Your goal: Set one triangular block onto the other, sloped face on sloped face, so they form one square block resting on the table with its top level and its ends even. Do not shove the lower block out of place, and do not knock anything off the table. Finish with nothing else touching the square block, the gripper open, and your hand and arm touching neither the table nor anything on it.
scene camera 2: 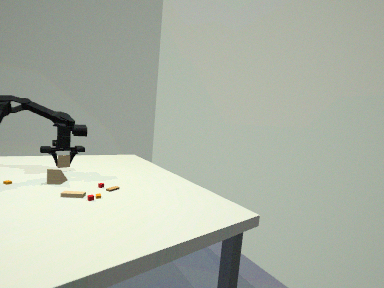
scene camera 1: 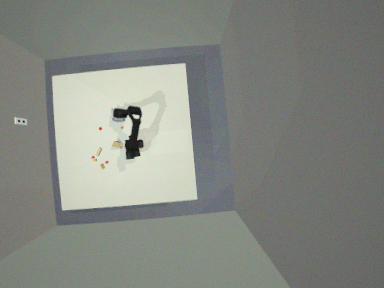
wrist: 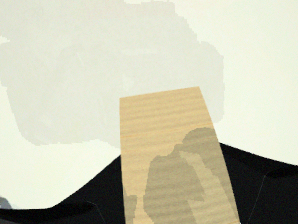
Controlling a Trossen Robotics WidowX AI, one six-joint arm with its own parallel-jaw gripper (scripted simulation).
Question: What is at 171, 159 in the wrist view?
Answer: A tan triangular block.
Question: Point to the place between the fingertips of the gripper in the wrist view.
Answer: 167, 151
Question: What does the gripper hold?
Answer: A tan triangular block.
